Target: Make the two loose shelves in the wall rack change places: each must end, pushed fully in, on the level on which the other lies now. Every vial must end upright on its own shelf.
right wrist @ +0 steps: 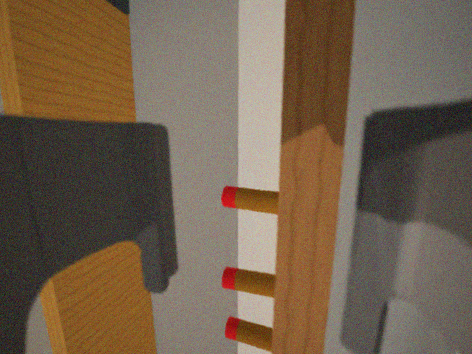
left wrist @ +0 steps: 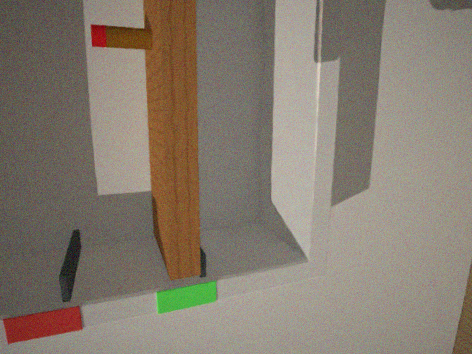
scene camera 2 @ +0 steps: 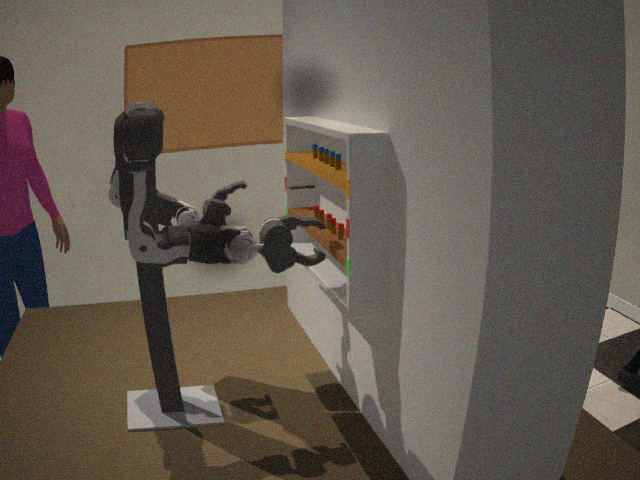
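The yellow-orange upper shelf [scene camera 2: 336, 175] [right wrist: 75, 60] carries several upright blue-capped vials [scene camera 2: 326, 155]. The brown lower shelf [scene camera 2: 340, 254] [left wrist: 175, 150] [right wrist: 310, 200] lies at the green marker [scene camera 2: 347, 267] [left wrist: 186, 297] and carries several upright red-capped vials [scene camera 2: 329, 221] [left wrist: 127, 38] [right wrist: 255, 200]. My right gripper [scene camera 2: 323, 240] [right wrist: 256, 305] is partly open and empty at the rack front. In its wrist view its fingers stand apart on either side of the lower shelf. My left gripper [scene camera 2: 238, 198] is open and empty, away from the rack; its fingers do not show in the left wrist view.
The white wall rack [scene camera 2: 369, 133] [left wrist: 322, 225] has a red marker [scene camera 2: 347, 228] [left wrist: 42, 325] between the two shelf levels. A dark bracket [scene camera 2: 302, 187] [left wrist: 70, 265] shows at that level without a shelf. A person [scene camera 2: 18, 170] stands at the far left.
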